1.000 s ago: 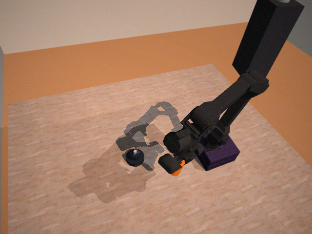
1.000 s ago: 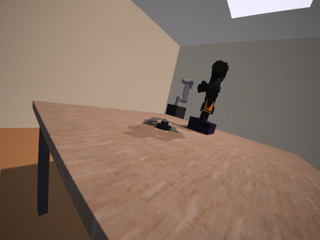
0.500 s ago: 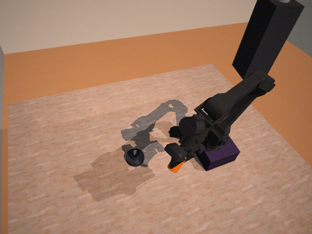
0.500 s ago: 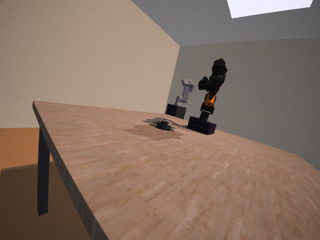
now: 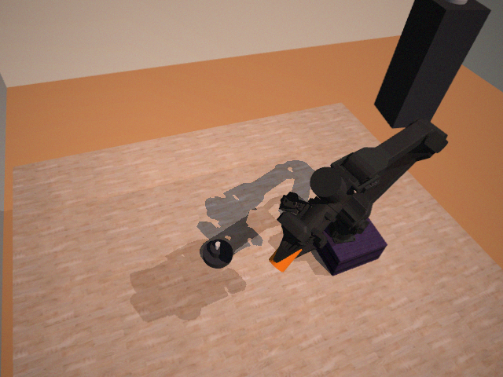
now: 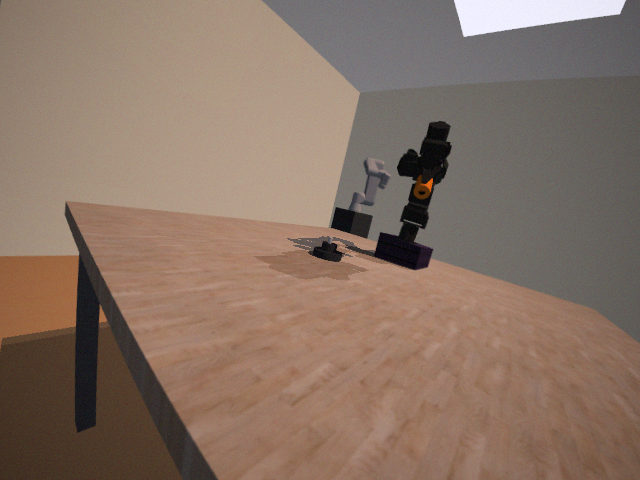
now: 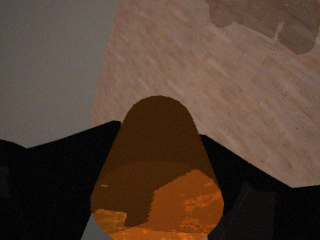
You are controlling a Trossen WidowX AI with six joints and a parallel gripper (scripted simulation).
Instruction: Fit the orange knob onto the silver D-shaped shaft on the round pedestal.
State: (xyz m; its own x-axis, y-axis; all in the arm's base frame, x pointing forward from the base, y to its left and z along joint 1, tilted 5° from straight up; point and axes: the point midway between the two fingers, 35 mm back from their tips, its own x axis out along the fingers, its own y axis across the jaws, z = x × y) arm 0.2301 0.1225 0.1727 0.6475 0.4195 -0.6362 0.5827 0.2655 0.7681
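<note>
Now: gripper tip 20 mm below the orange knob, 20 mm past it and 10 mm to the left of it. The rest, counted from my gripper tip: round pedestal (210 mm below, 180 mm to the right, 100 mm ahead).
</note>
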